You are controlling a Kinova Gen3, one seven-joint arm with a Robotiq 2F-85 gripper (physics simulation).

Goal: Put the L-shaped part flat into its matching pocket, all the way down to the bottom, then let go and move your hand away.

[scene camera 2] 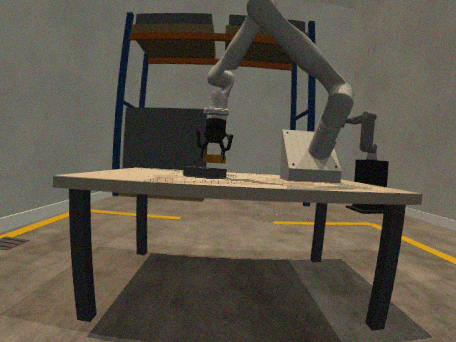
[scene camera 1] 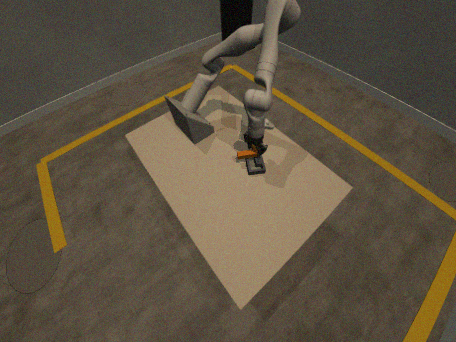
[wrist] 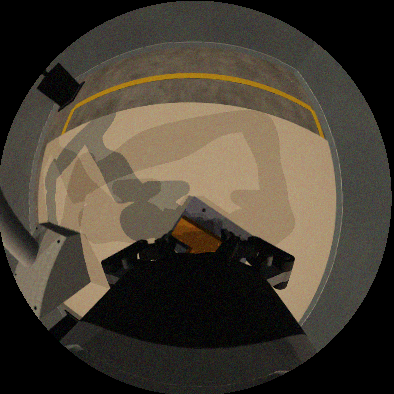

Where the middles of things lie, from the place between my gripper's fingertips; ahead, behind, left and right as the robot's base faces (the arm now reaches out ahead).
Now: hand 3 cm short of the dark grey pocket block (wrist: 197,210), 2 cm to the left of it and 5 cm above it. From my hand the other things lie so: orange L-shaped part (wrist: 199,239): 1 cm behind, 3 cm to the right, 1 cm above.
